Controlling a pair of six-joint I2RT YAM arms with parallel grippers.
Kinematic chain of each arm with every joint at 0, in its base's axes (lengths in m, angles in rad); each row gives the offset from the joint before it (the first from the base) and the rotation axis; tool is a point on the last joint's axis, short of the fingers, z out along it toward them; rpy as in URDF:
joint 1: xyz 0 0 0.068 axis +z
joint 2: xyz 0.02 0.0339 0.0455 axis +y
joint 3: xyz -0.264 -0.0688 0 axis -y
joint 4: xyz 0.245 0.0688 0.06 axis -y
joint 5: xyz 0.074 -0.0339 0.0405 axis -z
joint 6: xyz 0.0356 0 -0.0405 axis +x
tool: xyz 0 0 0 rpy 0 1.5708 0
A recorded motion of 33 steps. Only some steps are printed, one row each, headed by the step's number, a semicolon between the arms.
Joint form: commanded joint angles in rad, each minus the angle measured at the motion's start. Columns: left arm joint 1, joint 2, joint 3, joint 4, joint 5, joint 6; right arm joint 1, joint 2, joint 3, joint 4, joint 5, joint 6.
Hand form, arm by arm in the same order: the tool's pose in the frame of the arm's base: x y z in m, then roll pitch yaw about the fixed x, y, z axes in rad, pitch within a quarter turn. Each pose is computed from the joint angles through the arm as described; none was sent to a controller.
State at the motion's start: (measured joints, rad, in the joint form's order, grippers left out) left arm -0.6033 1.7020 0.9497 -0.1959 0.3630 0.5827; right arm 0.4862 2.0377 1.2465 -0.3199 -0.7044 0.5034
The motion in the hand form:
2: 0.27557 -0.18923 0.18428 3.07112 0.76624 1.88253; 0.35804 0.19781 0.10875 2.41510 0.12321 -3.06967
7: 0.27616 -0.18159 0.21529 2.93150 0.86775 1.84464; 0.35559 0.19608 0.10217 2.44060 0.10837 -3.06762
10: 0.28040 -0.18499 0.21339 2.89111 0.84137 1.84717; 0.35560 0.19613 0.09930 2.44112 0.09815 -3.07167
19: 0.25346 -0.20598 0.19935 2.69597 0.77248 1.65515; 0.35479 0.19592 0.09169 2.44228 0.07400 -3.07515
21: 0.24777 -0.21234 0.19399 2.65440 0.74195 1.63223; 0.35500 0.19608 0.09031 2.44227 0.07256 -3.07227
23: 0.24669 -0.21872 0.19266 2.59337 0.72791 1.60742; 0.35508 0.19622 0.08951 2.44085 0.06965 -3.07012
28: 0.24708 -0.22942 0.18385 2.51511 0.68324 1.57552; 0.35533 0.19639 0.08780 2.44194 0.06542 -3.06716
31: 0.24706 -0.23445 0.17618 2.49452 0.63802 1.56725; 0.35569 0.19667 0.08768 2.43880 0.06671 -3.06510
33: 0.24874 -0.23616 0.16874 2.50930 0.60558 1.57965; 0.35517 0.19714 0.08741 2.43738 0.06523 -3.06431
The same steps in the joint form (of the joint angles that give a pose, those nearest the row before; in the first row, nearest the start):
2: 0.0432 -0.0558 0.0091 -0.0129 0.0389 -0.0547; -0.0321 0.0700 0.0436 -0.0114 0.0831 -0.0309
7: 0.0603 -0.1480 0.0013 0.0547 0.0039 -0.0887; -0.0321 0.0792 0.0344 -0.0206 0.1000 -0.0386
10: 0.0526 -0.1267 0.0167 0.0594 -0.0514 -0.0888; -0.0321 0.0869 0.0344 -0.0191 0.0985 -0.0324
19: -0.0608 -0.1480 -0.0722 0.1574 -0.1941 -0.0213; -0.0321 0.1053 0.0314 -0.0161 0.0923 -0.0248
21: -0.0930 -0.1404 -0.0875 0.1804 -0.2508 -0.0136; -0.0321 0.1099 0.0329 -0.0161 0.0908 -0.0278
23: -0.1161 -0.1281 -0.0891 0.2171 -0.3074 -0.0075; -0.0321 0.1130 0.0344 -0.0176 0.0878 -0.0293
28: -0.1483 -0.0837 -0.0876 0.2725 -0.3933 0.0170; -0.0321 0.1191 0.0375 -0.0207 0.0862 -0.0324
31: -0.1636 -0.0530 -0.0830 0.2803 -0.4365 0.0384; -0.0321 0.1207 0.0390 -0.0192 0.0831 -0.0339
33: -0.1652 -0.0255 -0.0754 0.2695 -0.4503 0.0462; -0.0306 0.1207 0.0375 -0.0177 0.0816 -0.0324

